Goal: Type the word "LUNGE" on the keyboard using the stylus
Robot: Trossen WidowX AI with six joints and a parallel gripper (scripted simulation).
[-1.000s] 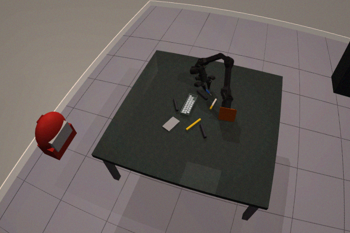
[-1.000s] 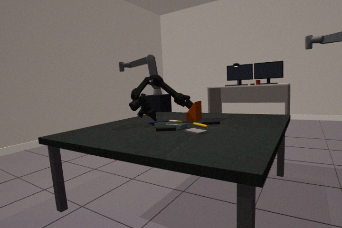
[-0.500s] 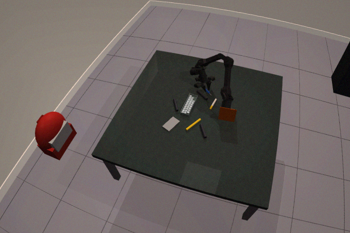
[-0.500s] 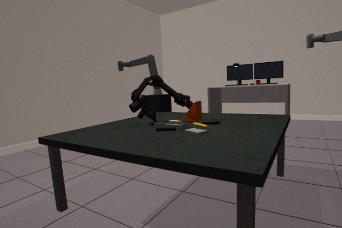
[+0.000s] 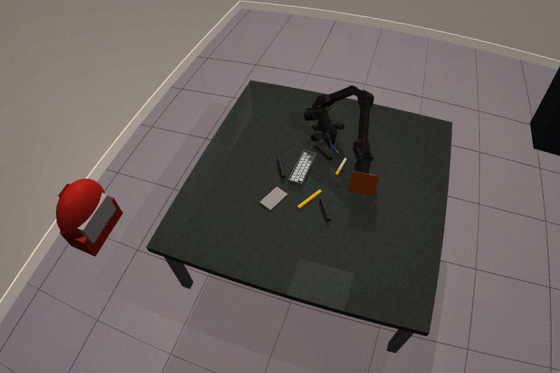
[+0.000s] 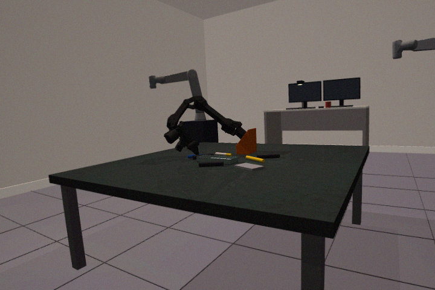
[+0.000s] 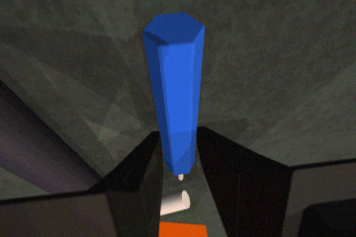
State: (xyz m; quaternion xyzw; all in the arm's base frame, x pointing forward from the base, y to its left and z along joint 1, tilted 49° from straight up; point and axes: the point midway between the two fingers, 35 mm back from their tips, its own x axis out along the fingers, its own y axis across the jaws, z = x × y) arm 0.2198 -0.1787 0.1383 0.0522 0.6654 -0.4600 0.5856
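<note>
Right now the L key is 10 cm ahead of my gripper tip, 18 cm to the left of it and 1 cm above it. From my gripper tip the other things lie so: blue stylus (1 cm behind, 1 cm to the left); then white marker (8 cm behind, 14 cm to the left); then yellow marker (1 cm ahead, 37 cm to the left).
</note>
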